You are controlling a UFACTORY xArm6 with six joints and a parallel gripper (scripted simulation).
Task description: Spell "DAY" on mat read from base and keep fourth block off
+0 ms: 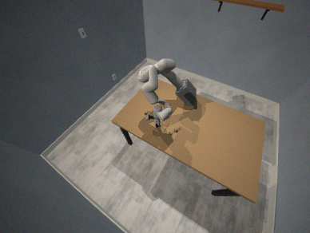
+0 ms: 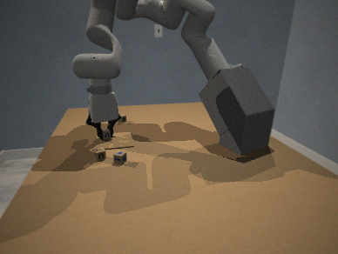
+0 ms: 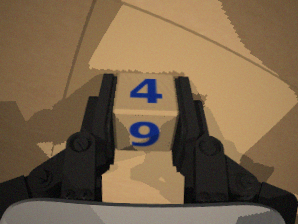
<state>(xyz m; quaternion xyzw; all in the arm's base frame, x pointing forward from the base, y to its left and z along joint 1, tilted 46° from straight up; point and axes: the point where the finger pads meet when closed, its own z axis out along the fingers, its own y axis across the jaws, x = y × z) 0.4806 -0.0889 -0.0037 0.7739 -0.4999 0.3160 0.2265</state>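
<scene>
Right now my hand is 30 mm to the right of the thin tan mat, 30 mm past it and 20 mm above it.
</scene>
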